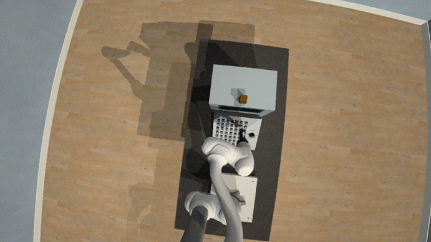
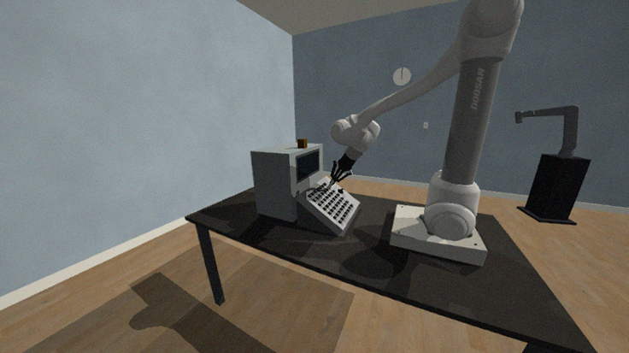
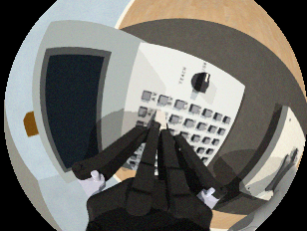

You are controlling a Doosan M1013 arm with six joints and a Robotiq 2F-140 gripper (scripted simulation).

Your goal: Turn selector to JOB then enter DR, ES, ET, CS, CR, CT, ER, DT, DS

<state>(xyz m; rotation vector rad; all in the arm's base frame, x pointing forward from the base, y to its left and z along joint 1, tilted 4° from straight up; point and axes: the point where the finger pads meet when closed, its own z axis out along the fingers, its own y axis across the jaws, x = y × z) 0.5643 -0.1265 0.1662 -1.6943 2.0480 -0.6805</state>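
Right now my hand is 11 cm to the right of the key, 9 cm above it and 4 cm past it. The rest, counted from my hand: sloped keypad 11 cm below, 2 cm to the left; black selector knob 9 cm to the right, 7 cm below, 5 cm behind.
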